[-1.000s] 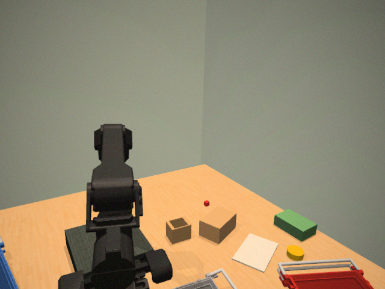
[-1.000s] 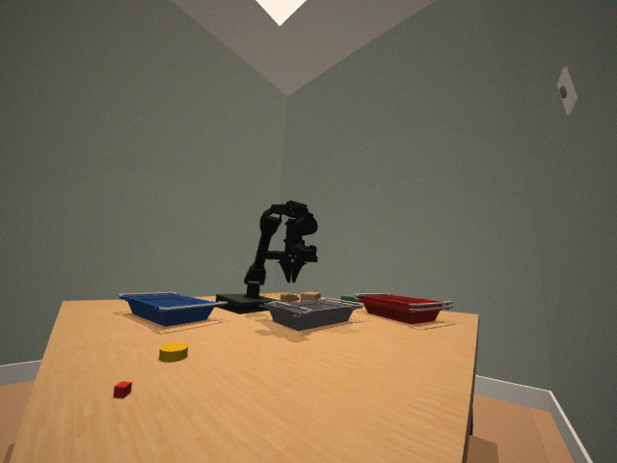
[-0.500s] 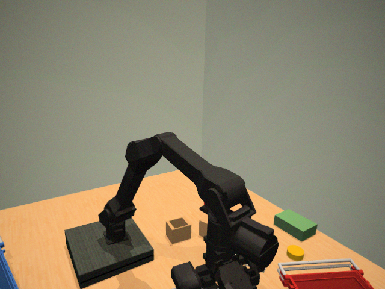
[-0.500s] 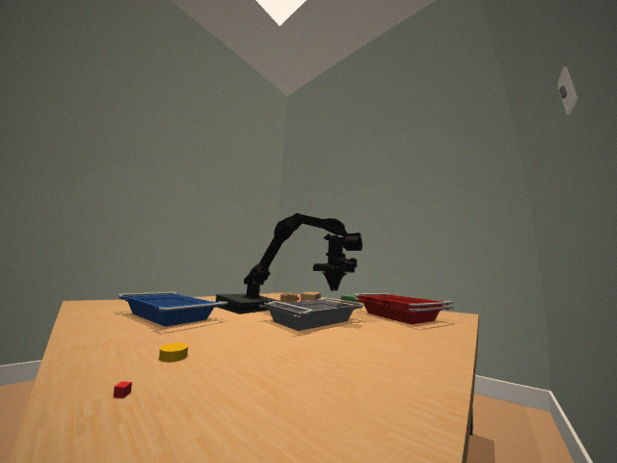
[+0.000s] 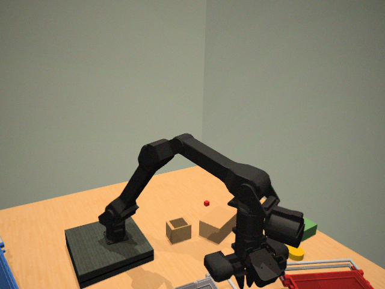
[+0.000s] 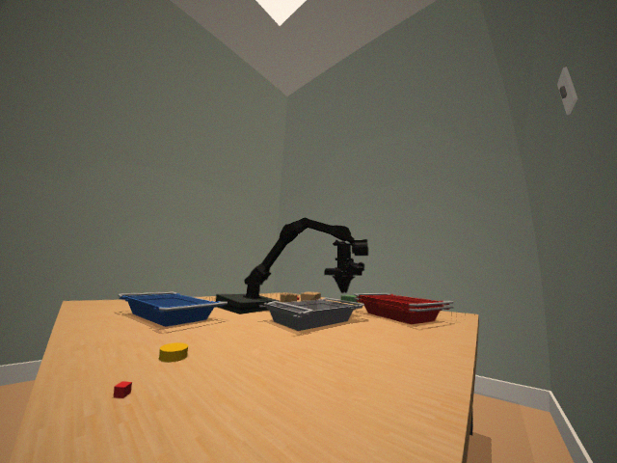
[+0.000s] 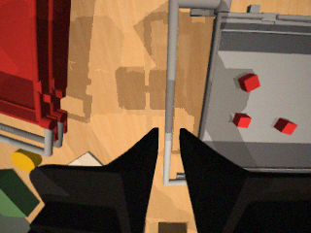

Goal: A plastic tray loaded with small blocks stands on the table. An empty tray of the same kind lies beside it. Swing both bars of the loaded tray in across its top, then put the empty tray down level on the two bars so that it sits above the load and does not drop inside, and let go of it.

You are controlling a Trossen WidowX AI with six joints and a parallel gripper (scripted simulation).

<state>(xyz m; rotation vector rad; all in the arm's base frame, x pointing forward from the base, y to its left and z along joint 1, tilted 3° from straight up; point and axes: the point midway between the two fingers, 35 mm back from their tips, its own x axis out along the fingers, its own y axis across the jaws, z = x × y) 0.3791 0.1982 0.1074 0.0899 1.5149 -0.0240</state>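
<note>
Now: the blue tray 56 cm to the right of my gripper tip, 32 cm behind it and 5 cm below it. Round my gripper tip: brown box: 35 cm behind, 8 cm below; white sheet: 19 cm to the left, 17 cm behind, 9 cm below; brown block: 32 cm behind, 14 cm to the left, 7 cm below.
</note>
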